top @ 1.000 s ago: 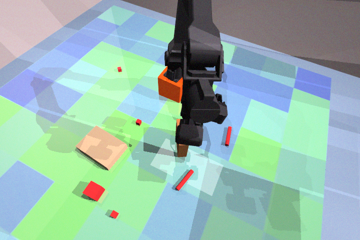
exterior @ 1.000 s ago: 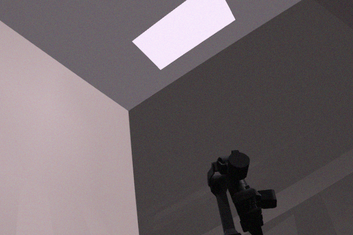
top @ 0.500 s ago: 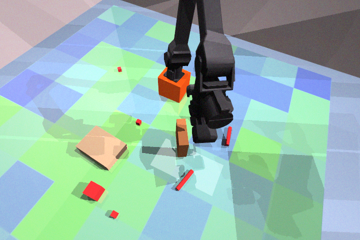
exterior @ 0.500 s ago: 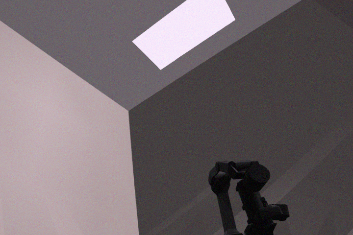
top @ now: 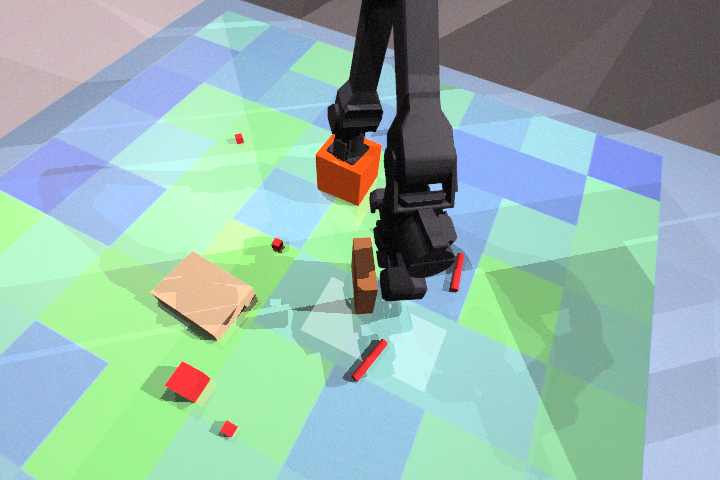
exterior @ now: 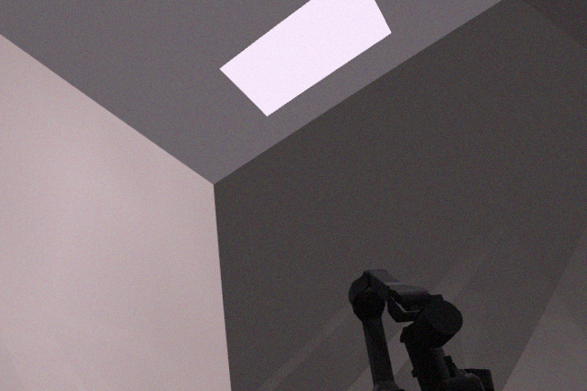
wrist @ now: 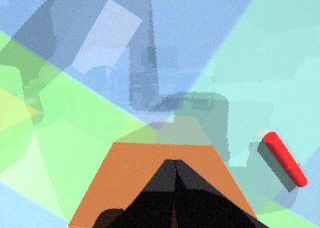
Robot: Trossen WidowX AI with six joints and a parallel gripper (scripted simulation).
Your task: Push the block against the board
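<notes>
Right now my gripper tip is 20 mm short of the orange square block, 30 mm to the left of it and 30 mm above it. Also, from my gripper tip: pale beige board 190 mm ahead, 260 mm to the right, 70 mm below.
</notes>
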